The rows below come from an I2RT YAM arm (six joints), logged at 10 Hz.
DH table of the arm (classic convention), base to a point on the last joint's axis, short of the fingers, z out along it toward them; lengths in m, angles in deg. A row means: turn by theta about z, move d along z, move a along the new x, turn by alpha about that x. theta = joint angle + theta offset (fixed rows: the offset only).
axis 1: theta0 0  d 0.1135  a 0.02  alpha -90
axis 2: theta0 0  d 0  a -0.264  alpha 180
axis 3: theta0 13.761  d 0  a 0.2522  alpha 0
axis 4: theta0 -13.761  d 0  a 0.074  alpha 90
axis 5: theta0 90  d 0  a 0  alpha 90
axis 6: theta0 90  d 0.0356  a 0  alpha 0
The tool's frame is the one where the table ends.
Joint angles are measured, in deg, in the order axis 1, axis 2, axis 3, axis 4, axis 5, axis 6. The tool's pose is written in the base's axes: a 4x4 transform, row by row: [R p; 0 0 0 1], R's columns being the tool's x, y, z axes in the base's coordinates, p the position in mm. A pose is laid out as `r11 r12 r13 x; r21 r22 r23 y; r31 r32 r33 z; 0 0 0 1`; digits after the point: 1 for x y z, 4 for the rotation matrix.
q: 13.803 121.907 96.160 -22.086 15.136 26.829
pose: -0.6694 0.2712 0.6916 467.4; 0.2842 0.9537 -0.0990 105.3; -0.6864 0.1303 -0.7155 204.9; 0 0 0 1
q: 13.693 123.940 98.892 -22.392 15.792 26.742
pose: -0.6611 0.2783 0.6968 476.4; 0.2846 0.9523 -0.1103 106.1; -0.6942 0.1253 -0.7088 203.4; 0 0 0 1
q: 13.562 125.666 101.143 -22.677 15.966 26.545
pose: -0.6576 0.2796 0.6995 483.7; 0.2833 0.9522 -0.1142 106.6; -0.6980 0.1231 -0.7054 201.5; 0 0 0 1
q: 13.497 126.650 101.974 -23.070 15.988 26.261
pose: -0.6650 0.2787 0.6928 486.5; 0.2778 0.9535 -0.1170 106.7; -0.6932 0.1147 -0.7115 197.4; 0 0 0 1
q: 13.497 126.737 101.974 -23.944 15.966 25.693
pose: -0.6791 0.2736 0.6811 485.5; 0.2657 0.9566 -0.1194 106.5; -0.6843 0.0999 -0.7224 195.6; 0 0 0 1
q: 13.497 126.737 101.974 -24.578 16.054 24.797
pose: -0.6902 0.2648 0.6734 484.6; 0.2488 0.9607 -0.1228 106.2; -0.6795 0.0828 -0.7290 194.8; 0 0 0 1
